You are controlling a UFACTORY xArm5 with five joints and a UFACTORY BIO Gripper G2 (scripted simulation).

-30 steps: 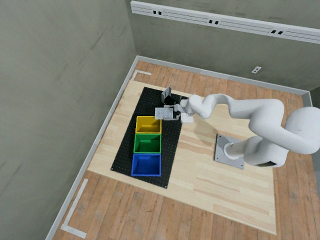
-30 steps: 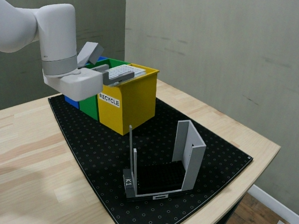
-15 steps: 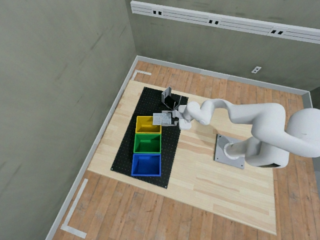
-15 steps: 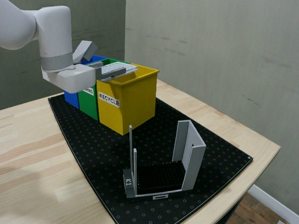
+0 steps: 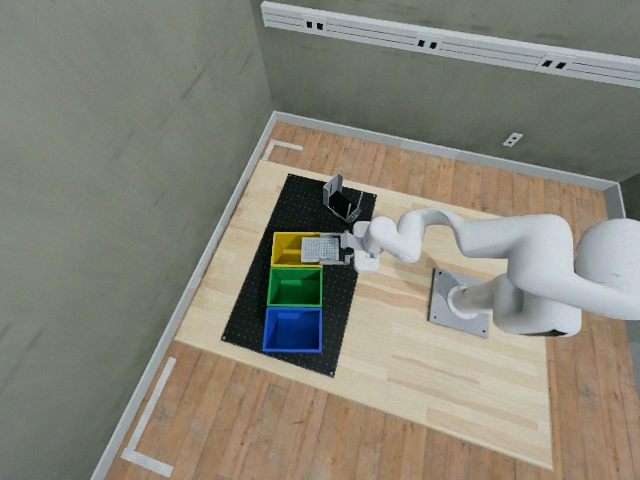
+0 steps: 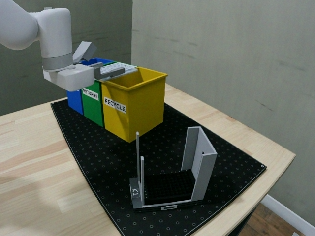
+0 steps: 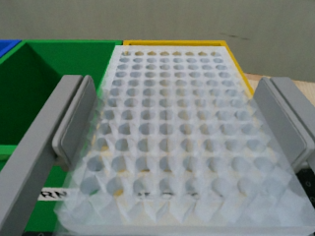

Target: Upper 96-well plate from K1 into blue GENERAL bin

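My gripper is now 270 mm to the right of the blue general bin, 130 mm above it and 20 mm short of it. Round my hand: green returns bin 140 mm to the left, 130 mm below, 60 mm ahead; then yellow recycle bin 130 mm below, 100 mm ahead, 20 mm to the left; then clear 96-well plate 20 mm ahead, 10 mm to the left, 10 mm below.
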